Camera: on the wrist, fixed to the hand. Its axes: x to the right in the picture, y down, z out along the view.
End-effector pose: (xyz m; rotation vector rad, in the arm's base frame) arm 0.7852 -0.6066 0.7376 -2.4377 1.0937 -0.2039
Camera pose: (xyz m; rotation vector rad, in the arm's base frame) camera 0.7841 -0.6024 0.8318 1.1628 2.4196 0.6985
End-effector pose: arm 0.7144 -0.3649 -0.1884 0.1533 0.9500 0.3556
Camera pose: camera 0.6531 -0.4125 -0.2420 -1.5675 0.3274 -2.3535
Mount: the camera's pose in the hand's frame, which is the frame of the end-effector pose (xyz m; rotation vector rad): -0.0086 -0.0454 -0.0822 -0.2963 0.2041 -3.1195
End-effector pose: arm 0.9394 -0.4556 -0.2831 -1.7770 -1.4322 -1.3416
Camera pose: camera 0.8663 -0.5130 -0.2671 -1.2721 1.4046 0.8051
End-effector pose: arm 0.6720 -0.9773 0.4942 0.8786 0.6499 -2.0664
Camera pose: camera 0.6688 -0.8913 0.4556 0.5120 -0.9595 0.7372
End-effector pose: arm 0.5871 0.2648 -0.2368 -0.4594 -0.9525 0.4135
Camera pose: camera 0.6583 0.2070 -0.2589 0.9921 -0.5024 -2.4942
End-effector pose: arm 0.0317 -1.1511 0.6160 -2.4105 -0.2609 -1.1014
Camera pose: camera -0.0446 -1.1520 0.6714 -0.2388 2.0051 0.7379
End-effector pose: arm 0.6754 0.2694 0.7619 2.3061 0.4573 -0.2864
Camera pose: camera 0.6546 0.3561 0.7925 0.6301 -2.8572 0.9180
